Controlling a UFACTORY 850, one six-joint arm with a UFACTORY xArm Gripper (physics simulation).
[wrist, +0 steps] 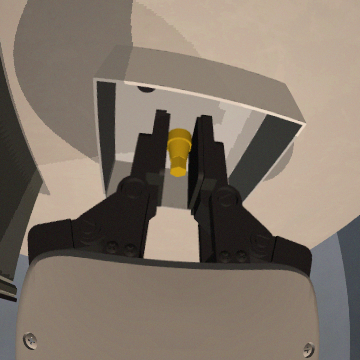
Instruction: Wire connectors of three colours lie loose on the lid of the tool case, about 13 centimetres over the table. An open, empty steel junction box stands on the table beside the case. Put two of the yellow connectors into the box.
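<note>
My gripper [180,131] is shut on a yellow connector [178,152], which sits between the fingertips with its narrow hexagonal end toward the camera. The steel junction box [210,70] is open at the top and lies below the fingers. The fingertips and the connector show against the box's interior. The fingers hide part of the box floor and of its near wall, and no other connector can be made out in the part that shows. The exact height of the fingertips relative to the rim cannot be told.
The dark side of the tool case [14,165] stands at the left edge of the view. The pale round table top [310,55] surrounds the box, with shadows on it. Blue-grey floor [327,285] shows beyond its edge at the lower right.
</note>
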